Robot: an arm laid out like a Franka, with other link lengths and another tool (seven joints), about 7 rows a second.
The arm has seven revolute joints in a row. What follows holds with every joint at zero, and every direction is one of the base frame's.
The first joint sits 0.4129 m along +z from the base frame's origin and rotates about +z.
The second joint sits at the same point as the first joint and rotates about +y.
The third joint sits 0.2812 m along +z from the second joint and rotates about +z.
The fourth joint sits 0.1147 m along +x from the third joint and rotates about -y.
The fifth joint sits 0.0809 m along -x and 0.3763 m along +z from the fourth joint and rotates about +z.
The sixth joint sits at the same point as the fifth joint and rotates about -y.
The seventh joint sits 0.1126 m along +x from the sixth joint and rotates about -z.
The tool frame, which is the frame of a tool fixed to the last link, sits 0.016 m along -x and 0.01 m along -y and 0.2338 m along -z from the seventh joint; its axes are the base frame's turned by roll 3.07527, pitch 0 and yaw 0.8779 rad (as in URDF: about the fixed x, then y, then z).
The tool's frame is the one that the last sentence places.
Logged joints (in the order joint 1, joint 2, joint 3, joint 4, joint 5, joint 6, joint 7), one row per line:
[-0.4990 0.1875 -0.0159 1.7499 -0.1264 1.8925 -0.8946]
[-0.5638 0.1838 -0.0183 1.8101 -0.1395 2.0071 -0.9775]
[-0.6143 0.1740 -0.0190 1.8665 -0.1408 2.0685 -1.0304]
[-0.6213 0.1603 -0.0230 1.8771 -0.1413 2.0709 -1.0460]
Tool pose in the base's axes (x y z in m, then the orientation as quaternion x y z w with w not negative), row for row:
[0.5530 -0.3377 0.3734 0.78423 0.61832 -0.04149 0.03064]
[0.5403 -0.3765 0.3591 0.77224 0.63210 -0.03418 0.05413]
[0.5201 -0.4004 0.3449 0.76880 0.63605 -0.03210 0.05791]
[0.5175 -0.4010 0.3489 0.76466 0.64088 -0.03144 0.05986]
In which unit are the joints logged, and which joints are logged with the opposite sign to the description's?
The joints are logged in radians. Opposite sign: joint 3, joint 4.
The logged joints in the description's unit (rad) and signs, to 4 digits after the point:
[-0.4990 0.1875 0.0159 -1.7499 -0.1264 1.8925 -0.8946]
[-0.5638 0.1838 0.0183 -1.8101 -0.1395 2.0071 -0.9775]
[-0.6143 0.1740 0.0190 -1.8665 -0.1408 2.0685 -1.0304]
[-0.6213 0.1603 0.0230 -1.8771 -0.1413 2.0709 -1.0460]

